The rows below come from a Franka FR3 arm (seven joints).
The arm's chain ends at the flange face. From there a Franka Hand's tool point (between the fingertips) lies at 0.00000 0.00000 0.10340 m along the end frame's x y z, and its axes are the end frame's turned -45 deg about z.
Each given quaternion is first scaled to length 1.
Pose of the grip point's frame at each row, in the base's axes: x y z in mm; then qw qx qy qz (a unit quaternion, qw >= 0):
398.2 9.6 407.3 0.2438 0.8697 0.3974 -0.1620
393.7 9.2 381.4 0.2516 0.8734 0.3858 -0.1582
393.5 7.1 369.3 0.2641 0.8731 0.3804 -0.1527
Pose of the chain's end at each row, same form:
407.3 66.8 493.0 0.2872 0.9556 0.0343 -0.0564
402.2 67.3 466.5 0.2930 0.9546 0.0222 -0.0499
400.3 66.8 453.5 0.3024 0.9522 0.0173 -0.0400

